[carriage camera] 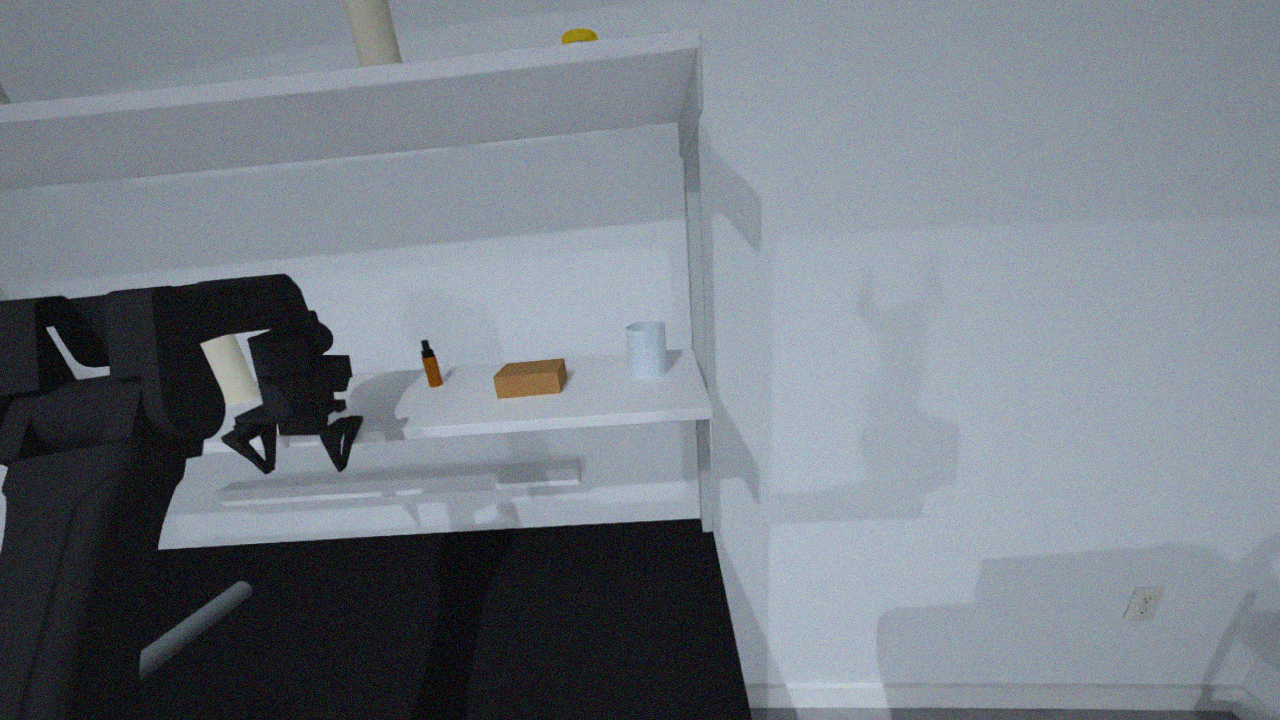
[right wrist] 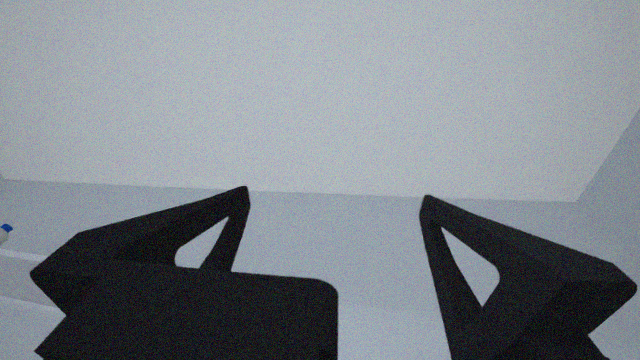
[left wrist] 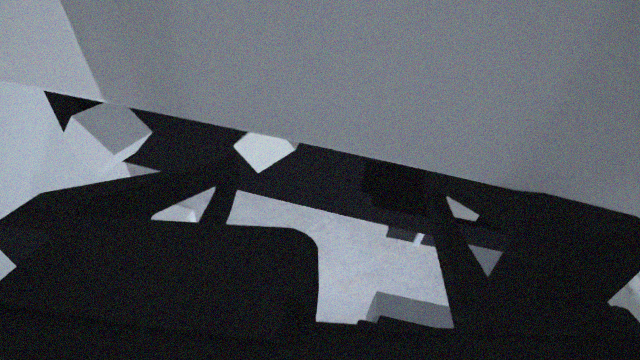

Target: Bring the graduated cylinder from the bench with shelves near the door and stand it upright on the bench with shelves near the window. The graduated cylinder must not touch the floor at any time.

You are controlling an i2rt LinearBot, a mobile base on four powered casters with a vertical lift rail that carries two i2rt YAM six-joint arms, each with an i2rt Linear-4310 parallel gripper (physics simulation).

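Frame: origin at the left arm's base, x ahead, y left, z up, level; millimetres.
Seen in the pictures: left gripper, fingertip midpoint: [carriage camera: 306,470] [left wrist: 329,172]; right gripper, fingertip midpoint: [right wrist: 334,200].
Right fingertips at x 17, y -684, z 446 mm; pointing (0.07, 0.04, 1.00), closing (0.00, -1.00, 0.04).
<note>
Pixels of each thing's middle, then the offset from my right fingertips to it. "*": a spot on its surface instead. Level surfaces: height alone.
- graduated cylinder, body centre: [carriage camera: 141,664] dx +412, dy +1318, dz -714 mm
- black bench top, its level: dz -746 mm
- amber bottle, surface spot: [carriage camera: 431,367] * dx +599, dy +758, dz -248 mm
- brown box, surface spot: [carriage camera: 529,379] * dx +510, dy +546, dz -258 mm
- clear beaker, surface spot: [carriage camera: 646,350] * dx +543, dy +342, dz -235 mm
- partly hidden cream cylinder, surface spot: [carriage camera: 230,370] * dx +609, dy +1150, dz -222 mm
- white block, body centre: [left wrist: 267,142] dx +172, dy +1048, dz -717 mm
The graduated cylinder [carriage camera: 198,624] is a grey translucent tube lying on its side on the black bench top [carriage camera: 590,617], at the lower left of the carriage view. Its left end, with the foot, is hidden behind my left arm. My left gripper [carriage camera: 305,469] [left wrist: 329,172] is open and empty, fingers pointing down, and appears above and beyond the tube's free end in the carriage view. The cylinder cannot be made out in the left wrist view. My right gripper [right wrist: 334,200] is open and empty, facing a pale wall.
The lower shelf [carriage camera: 617,416] bears an amber bottle [carriage camera: 431,367], a brown box [carriage camera: 529,379], a clear beaker [carriage camera: 646,350] and a partly hidden cream cylinder [carriage camera: 230,370]. The upper shelf [carriage camera: 501,67] overhangs it. A white block [left wrist: 264,151] shows in the left wrist view.
</note>
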